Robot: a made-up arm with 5 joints.
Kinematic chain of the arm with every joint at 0, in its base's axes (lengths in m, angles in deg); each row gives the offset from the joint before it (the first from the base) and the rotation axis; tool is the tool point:
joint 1: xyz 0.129 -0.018 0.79 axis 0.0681 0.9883 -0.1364
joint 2: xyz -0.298 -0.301 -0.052 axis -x
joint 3: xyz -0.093 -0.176 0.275 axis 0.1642 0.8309 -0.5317
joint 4: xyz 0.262 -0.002 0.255 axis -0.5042 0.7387 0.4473
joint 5: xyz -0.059 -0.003 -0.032 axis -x
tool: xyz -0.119 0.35 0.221
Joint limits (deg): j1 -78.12..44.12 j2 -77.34..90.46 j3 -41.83..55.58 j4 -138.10..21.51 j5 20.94..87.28
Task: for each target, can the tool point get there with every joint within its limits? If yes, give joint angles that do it. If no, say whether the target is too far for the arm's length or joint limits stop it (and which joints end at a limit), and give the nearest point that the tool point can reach.
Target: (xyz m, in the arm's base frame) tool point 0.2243 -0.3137 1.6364
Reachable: yes | joints 28.05 -18.67 -25.49 -91.47 48.44
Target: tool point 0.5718 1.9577 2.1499
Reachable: no: too far | nearest point 0.1849 0.5999 1.3825 | short by 1.607 m
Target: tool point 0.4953 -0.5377 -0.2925
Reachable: no: joint limits stop it (at a limit: joint 2, joint 3, joint 5) | nearest point 0.3119 -0.6873 0.2250 | short by 0.569 m
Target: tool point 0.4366 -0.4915 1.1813
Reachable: yes | joints 14.50 -16.98 37.40 -87.63 34.57
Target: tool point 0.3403 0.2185 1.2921
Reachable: yes | joints 21.38 37.33 11.13 -113.17 35.07
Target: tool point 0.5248 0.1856 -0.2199
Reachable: no: joint limits stop it (at a limit: joint 1, joint 2, joint 3) | nearest point 0.3031 0.2138 0.0755 | short by 0.370 m
